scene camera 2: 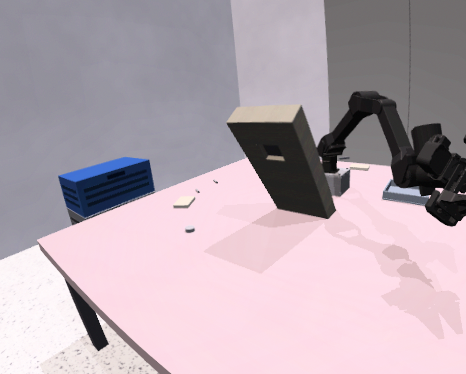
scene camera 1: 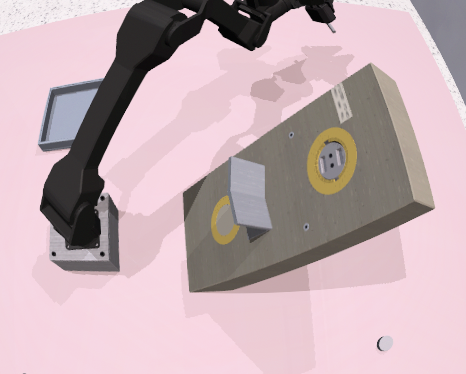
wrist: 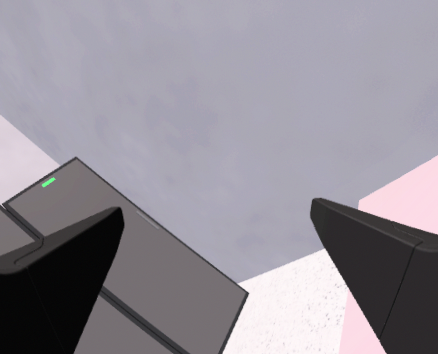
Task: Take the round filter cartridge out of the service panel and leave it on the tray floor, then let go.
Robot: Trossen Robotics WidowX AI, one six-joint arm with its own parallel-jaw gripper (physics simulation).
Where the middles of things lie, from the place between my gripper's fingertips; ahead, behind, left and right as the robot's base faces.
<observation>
The round grey filter cartridge (scene camera 1: 331,162) is 13 cm behind my hand and 45 cm to the right of it. From my hand the other things lie so: grey tray (scene camera 1: 66,106) (55 cm behind, 15 cm to the right, 25 cm below).
</observation>
